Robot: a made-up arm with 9 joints. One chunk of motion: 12 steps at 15 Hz.
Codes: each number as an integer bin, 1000 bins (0 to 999) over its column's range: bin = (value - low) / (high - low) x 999, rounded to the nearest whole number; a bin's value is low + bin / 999 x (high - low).
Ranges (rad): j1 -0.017..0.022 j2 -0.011..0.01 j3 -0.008..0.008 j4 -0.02..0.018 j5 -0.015..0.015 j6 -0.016..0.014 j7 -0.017..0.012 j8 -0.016..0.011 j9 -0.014..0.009
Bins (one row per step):
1: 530 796 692 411 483 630 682 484 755
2: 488 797 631 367 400 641 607 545 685
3: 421 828 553 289 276 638 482 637 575
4: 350 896 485 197 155 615 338 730 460
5: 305 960 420 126 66 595 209 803 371
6: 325 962 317 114 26 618 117 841 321
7: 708 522 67 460 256 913 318 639 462
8: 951 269 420 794 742 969 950 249 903
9: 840 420 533 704 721 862 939 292 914
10: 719 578 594 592 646 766 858 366 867
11: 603 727 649 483 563 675 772 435 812
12: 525 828 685 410 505 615 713 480 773
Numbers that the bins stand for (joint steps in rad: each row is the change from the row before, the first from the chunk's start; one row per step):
1: 0.00369 0.00573 0.00308 -0.00437 -0.00050 0.00292 0.00280 -0.00292 0.00338
2: 0.00205 0.00575 0.00211 -0.00604 -0.00299 0.00325 0.00062 -0.00127 0.00177
3: -0.00056 0.00641 0.00086 -0.00901 -0.00671 0.00316 -0.00301 0.00122 -0.00076
4: -0.00334 0.00783 -0.00023 -0.01251 -0.01035 0.00247 -0.00719 0.00373 -0.00341
5: -0.00509 0.00918 -0.00127 -0.01521 -0.01302 0.00187 -0.01093 0.00570 -0.00546
6: -0.00431 0.00922 -0.00292 -0.01566 -0.01422 0.00256 -0.01360 0.00673 -0.00661
7: 0.01064 -0.00003 -0.00693 -0.00250 -0.00731 0.01142 -0.00777 0.00127 -0.00336
8: 0.02013 -0.00535 -0.00127 0.01020 0.00728 0.01310 0.01058 -0.00927 0.00679
9: 0.01579 -0.00217 0.00054 0.00678 0.00665 0.00989 0.01026 -0.00811 0.00704
10: 0.01107 0.00115 0.00151 0.00252 0.00440 0.00700 0.00791 -0.00611 0.00596
11: 0.00654 0.00428 0.00239 -0.00163 0.00191 0.00427 0.00541 -0.00424 0.00469
12: 0.00350 0.00641 0.00297 -0.00440 0.00017 0.00247 0.00370 -0.00303 0.00380

